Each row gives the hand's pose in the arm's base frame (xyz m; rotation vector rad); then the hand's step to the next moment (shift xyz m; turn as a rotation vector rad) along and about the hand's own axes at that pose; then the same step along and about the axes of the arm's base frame.
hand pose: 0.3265 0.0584 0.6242 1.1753 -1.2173 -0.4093
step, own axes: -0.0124 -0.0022 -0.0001 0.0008 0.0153 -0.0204
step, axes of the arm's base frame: -0.0037 0.0089 -0.0081 0.0132 0.0152 0.0157
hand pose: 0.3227 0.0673 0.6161 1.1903 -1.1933 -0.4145
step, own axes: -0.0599 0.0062 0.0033 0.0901 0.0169 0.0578
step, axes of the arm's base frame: -0.0278 0.0478 -0.0241 -0.0210 -0.0922 0.0529
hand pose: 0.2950 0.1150 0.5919 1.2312 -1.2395 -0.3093
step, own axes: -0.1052 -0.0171 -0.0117 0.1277 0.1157 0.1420
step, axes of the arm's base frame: -0.0229 0.0789 -0.0689 -0.1174 -0.1274 0.1409
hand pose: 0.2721 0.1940 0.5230 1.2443 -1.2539 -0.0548
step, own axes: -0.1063 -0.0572 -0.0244 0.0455 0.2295 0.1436
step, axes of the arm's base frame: 0.0078 0.0597 -0.1075 -0.2156 -0.0307 0.1671
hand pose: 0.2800 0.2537 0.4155 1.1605 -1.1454 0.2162
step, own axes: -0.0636 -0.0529 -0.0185 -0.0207 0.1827 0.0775
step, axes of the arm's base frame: 0.0166 0.0164 -0.0815 -0.1760 0.0277 0.0899
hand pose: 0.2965 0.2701 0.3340 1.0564 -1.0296 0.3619
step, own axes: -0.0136 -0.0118 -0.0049 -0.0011 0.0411 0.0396
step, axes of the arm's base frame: 0.0037 0.0012 -0.0183 -0.0493 -0.0133 0.0255
